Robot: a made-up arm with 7 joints. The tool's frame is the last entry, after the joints. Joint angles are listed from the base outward. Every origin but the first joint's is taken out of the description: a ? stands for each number. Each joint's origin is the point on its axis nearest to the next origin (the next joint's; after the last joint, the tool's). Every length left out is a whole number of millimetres.
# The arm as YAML. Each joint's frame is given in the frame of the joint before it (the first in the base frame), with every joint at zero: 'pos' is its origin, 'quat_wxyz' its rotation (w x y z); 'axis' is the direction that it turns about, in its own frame. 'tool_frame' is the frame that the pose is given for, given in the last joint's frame.
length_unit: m
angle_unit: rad
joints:
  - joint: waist
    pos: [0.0, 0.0, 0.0]
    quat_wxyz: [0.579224, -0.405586, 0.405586, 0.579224]
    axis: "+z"
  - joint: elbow
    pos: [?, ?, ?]
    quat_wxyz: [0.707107, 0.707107, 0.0, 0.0]
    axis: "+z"
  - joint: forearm
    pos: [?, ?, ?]
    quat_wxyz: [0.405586, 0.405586, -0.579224, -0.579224]
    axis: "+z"
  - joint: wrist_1
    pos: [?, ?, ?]
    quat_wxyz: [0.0, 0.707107, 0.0, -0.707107]
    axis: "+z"
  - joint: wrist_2
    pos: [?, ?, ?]
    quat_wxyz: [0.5, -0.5, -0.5, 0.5]
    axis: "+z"
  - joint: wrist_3
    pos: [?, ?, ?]
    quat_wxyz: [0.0, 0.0, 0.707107, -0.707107]
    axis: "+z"
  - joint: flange
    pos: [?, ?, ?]
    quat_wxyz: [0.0, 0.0, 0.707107, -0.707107]
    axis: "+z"
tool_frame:
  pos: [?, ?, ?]
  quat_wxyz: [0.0, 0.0, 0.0, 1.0]
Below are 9 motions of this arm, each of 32 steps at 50 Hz.
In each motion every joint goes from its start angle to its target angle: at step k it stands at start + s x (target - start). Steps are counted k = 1, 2, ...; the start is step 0. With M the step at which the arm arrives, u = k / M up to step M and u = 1 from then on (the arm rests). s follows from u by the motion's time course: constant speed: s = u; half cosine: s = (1 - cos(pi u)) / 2; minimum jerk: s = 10 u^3 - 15 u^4 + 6 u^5.
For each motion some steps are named. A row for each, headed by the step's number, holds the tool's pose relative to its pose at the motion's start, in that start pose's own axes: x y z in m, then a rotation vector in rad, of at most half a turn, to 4 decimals.
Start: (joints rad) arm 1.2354 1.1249 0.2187 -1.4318 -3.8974 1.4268 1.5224
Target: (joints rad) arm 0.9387 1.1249 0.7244 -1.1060 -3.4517 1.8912 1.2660
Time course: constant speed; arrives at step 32
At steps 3, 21, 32:
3: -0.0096 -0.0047 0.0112 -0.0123 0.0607 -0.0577
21: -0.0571 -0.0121 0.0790 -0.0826 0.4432 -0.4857
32: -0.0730 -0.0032 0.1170 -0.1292 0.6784 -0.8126

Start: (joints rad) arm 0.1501 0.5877 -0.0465 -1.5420 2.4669 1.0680 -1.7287
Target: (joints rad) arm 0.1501 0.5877 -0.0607 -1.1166 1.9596 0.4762 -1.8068
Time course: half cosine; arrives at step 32
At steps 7, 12, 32:
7: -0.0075 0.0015 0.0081 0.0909 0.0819 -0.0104
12: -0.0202 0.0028 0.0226 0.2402 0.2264 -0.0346
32: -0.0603 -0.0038 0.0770 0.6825 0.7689 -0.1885

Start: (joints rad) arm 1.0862 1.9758 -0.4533 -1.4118 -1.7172 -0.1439 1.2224
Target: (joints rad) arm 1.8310 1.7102 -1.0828 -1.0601 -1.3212 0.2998 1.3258
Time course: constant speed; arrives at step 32
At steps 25, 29, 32:
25: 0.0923 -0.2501 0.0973 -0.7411 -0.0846 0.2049
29: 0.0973 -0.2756 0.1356 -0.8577 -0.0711 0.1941
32: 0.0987 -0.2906 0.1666 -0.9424 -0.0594 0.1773

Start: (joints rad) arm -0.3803 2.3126 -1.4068 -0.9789 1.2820 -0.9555 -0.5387
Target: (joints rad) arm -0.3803 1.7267 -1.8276 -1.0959 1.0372 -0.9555 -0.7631
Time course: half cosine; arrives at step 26
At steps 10, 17, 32:
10: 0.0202 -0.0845 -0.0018 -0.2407 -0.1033 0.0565
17: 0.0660 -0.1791 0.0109 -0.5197 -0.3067 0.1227
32: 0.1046 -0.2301 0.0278 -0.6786 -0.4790 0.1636

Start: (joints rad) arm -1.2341 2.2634 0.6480 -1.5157 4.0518 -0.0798 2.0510
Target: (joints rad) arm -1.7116 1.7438 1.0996 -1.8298 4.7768 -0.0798 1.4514
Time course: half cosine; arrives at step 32
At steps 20, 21, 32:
20: -0.0475 0.0769 0.0940 0.6124 0.1252 0.2834
21: -0.0499 0.0800 0.1020 0.6544 0.1329 0.2953
32: -0.0614 0.0915 0.1523 0.9076 0.1810 0.3510

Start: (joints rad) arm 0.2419 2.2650 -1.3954 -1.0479 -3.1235 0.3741 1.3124
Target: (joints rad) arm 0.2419 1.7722 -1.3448 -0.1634 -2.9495 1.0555 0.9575
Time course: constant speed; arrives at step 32
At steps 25, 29, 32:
25: 0.0286 -0.0206 -0.0178 0.1509 0.1966 -0.1028
29: 0.0338 -0.0199 -0.0178 0.1662 0.2361 -0.1253
32: 0.0376 -0.0188 -0.0172 0.1760 0.2665 -0.1436

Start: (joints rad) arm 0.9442 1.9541 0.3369 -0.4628 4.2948 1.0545 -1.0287
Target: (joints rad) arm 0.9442 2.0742 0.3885 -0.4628 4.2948 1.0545 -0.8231
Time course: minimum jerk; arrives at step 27
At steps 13, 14, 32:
13: -0.0037 -0.0109 -0.0218 -0.0510 0.0327 0.0895
14: -0.0043 -0.0125 -0.0249 -0.0583 0.0380 0.1029
32: -0.0093 -0.0243 -0.0460 -0.1054 0.0768 0.1936

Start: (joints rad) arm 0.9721 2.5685 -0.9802 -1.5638 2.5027 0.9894 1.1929
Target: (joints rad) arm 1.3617 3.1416 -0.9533 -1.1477 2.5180 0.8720 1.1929
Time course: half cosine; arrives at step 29
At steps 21, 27, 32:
21: -0.0231 -0.0156 0.1676 -0.2281 -0.7863 0.0521
27: -0.0497 -0.0240 0.1964 -0.2849 -0.9372 0.0165
32: -0.0518 -0.0247 0.1983 -0.2891 -0.9478 0.0134

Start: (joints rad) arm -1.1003 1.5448 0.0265 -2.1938 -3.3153 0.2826 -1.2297
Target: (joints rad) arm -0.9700 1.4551 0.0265 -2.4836 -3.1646 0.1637 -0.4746
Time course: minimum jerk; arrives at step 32
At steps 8, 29, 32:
8: -0.0043 -0.0054 -0.0017 -0.0149 -0.0025 0.1075
29: -0.0331 -0.0558 -0.0093 -0.1356 0.0298 1.0353
32: -0.0333 -0.0562 -0.0093 -0.1365 0.0305 1.0428

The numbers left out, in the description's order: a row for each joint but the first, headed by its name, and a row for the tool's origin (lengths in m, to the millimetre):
elbow: 0.0 0.0 0.0
forearm: 0.17 -0.062 0.0
wrist_1: 0.0 0.02 0.0
wrist_2: 0.23 0.028 0.0
wrist_3: 0.0 0.0 0.0
flange: 0.0 0.0 0.0
tool: 0.0 0.0 0.0

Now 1 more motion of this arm.
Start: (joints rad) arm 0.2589 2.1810 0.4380 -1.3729 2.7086 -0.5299 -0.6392
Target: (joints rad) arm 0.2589 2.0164 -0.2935 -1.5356 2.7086 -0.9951 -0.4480
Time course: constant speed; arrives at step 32
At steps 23, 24, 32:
23: -0.1143 0.0709 0.0787 0.3210 0.1835 -0.1172
24: -0.1183 0.0738 0.0836 0.3335 0.1910 -0.1234
32: -0.1465 0.0953 0.1262 0.4285 0.2497 -0.1761

